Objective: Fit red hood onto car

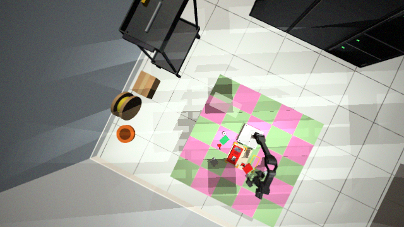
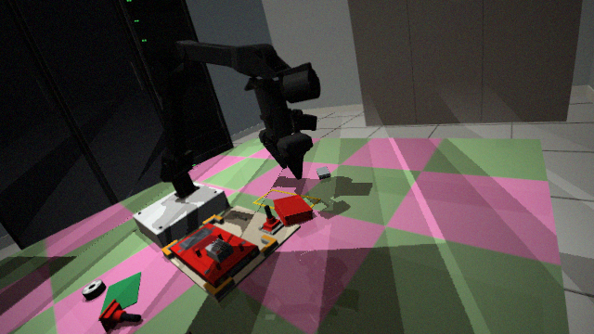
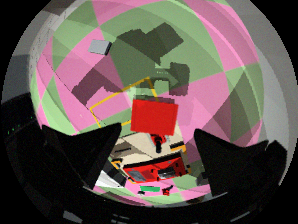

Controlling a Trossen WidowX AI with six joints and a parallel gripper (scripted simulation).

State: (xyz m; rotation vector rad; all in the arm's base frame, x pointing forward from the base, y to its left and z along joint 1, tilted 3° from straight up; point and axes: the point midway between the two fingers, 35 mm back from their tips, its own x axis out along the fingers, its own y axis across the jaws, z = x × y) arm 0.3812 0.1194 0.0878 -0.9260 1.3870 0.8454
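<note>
The red hood is 1 cm behind my gripper tip, 2 cm to the right of it and 9 cm below it. Round my gripper tip: grey engine block (4 cm behind, 20 cm to the right, 9 cm below); then green patch (17 cm behind, 39 cm to the right, 11 cm below); then jig (8 cm behind, 18 cm to the right, 10 cm below).
</note>
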